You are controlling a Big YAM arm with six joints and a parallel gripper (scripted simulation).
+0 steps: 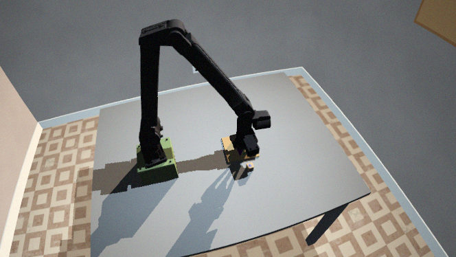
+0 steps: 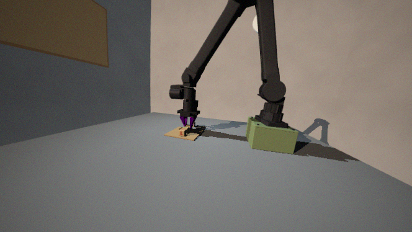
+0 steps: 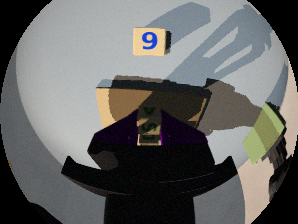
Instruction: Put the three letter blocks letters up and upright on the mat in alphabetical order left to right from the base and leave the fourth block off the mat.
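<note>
My hand is 40 mm to the right of the block and 10 mm short of it. From my hand the other things lie so: tan mat: 40 mm to the left, 10 mm below, 10 mm ahead.
</note>
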